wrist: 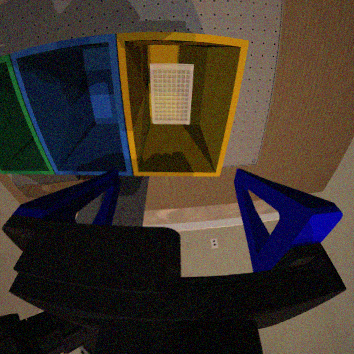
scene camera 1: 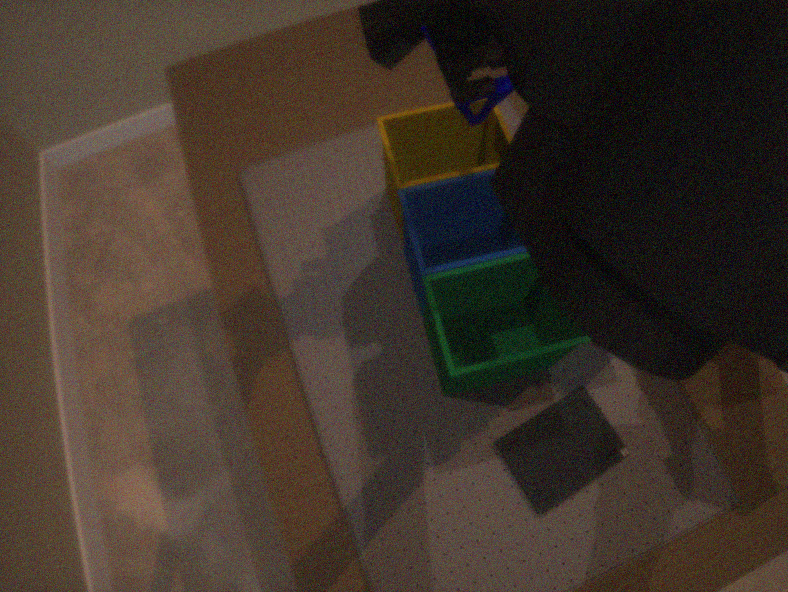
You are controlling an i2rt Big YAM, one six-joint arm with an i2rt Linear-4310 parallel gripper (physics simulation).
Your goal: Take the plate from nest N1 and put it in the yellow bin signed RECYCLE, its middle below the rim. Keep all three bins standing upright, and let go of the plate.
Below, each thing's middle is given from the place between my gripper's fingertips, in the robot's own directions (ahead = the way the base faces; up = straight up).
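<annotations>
You'd find the yellow bin (scene camera 1: 425, 145) 180 mm below my hand, 10 mm ahead of it and 10 mm to the right of it. Counting from my hand again, the plate (wrist: 170, 83) is 260 mm below, the blue bin (scene camera 1: 448, 224) is 180 mm below, 10 mm ahead and 130 mm to the left, and the green bin (scene camera 1: 490, 322) is 180 mm below, 10 mm ahead and 260 mm to the left. Going by their middles, of the things named here it's the green bin that's the farthest from my hand.
</annotations>
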